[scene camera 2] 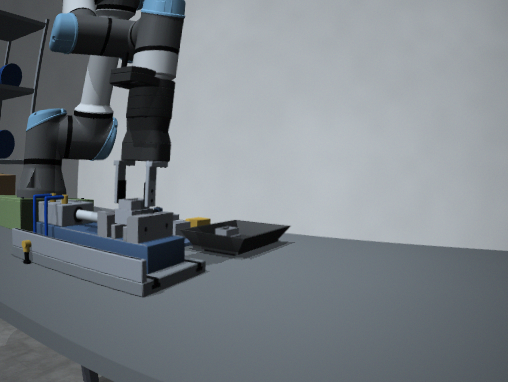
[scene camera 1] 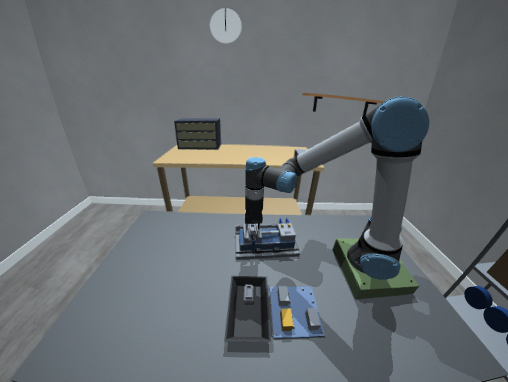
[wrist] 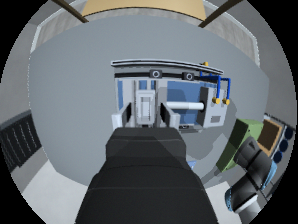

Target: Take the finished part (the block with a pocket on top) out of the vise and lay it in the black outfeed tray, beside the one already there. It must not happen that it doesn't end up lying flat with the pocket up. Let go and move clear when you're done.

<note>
I see my gripper [scene camera 2: 134,204] and a blue plate [scene camera 1: 300,300].
My gripper is seen too in the wrist view [wrist: 145,108].
</note>
